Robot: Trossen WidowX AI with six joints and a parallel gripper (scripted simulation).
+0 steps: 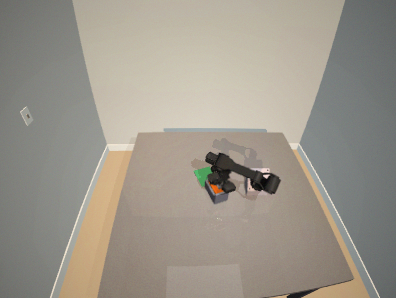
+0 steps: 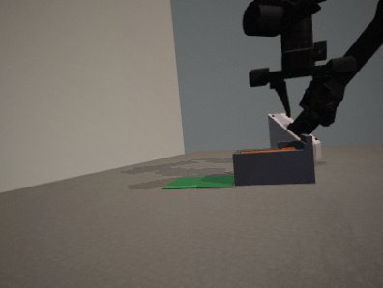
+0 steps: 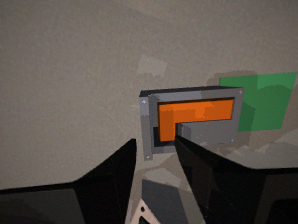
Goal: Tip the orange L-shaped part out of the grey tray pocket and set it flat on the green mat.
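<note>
Right now my gripper tip is 50 mm to the left of the orange L-shaped part and 80 mm above it. From my gripper tip the other things lie so: green mat 40 mm ahead, 210 mm to the right, 140 mm below.
</note>
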